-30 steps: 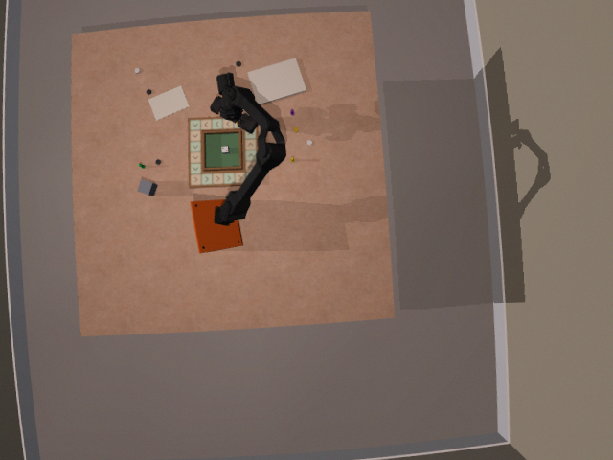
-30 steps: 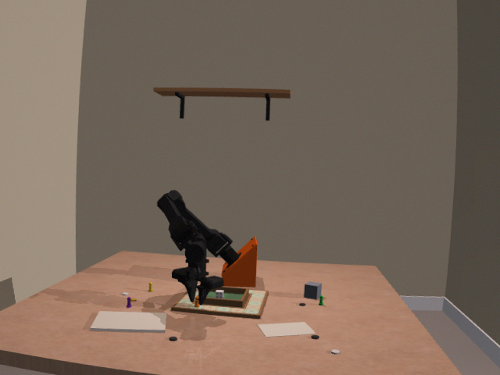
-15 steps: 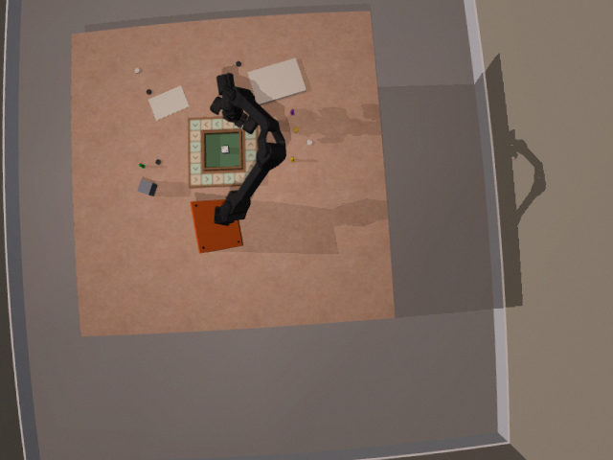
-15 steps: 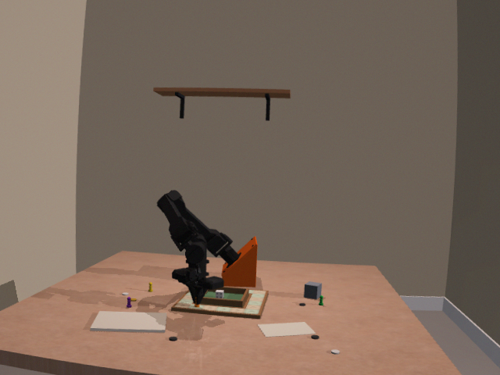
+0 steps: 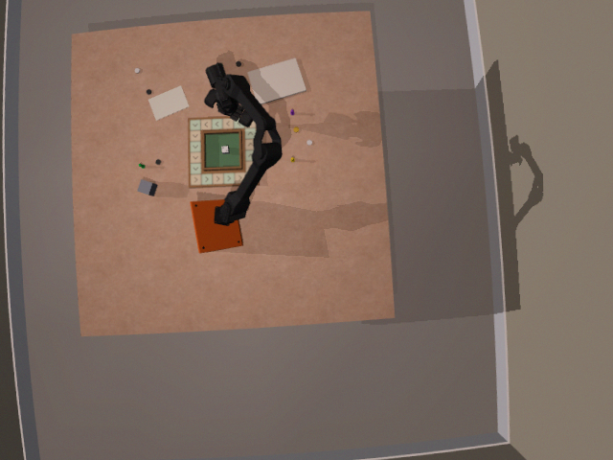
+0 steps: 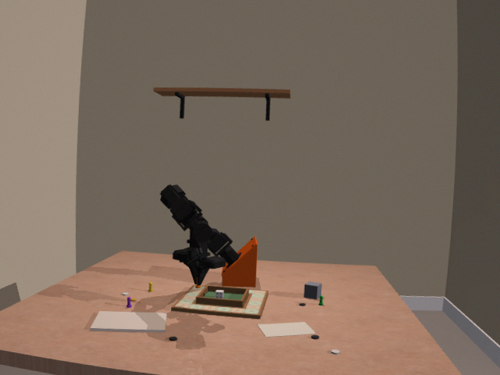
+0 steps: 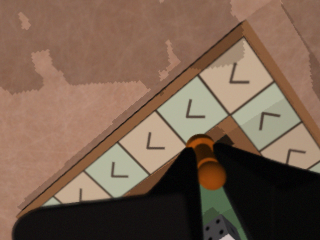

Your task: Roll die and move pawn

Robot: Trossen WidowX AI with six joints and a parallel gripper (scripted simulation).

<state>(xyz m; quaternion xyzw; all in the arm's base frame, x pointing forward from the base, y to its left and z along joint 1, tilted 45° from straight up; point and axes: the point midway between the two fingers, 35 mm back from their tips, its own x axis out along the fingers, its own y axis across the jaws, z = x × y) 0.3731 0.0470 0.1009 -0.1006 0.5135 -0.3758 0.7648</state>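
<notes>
My gripper tip is now 120 mm past the grey die, 40 mm to the right of it and 60 mm above it. The rest, counted from my gripper tip: green dice tray: 120 mm behind, 60 mm to the left, 80 mm below; purple pawn: 50 mm ahead, 220 mm to the right, 70 mm below; orange pawn: 10 mm above.
</notes>
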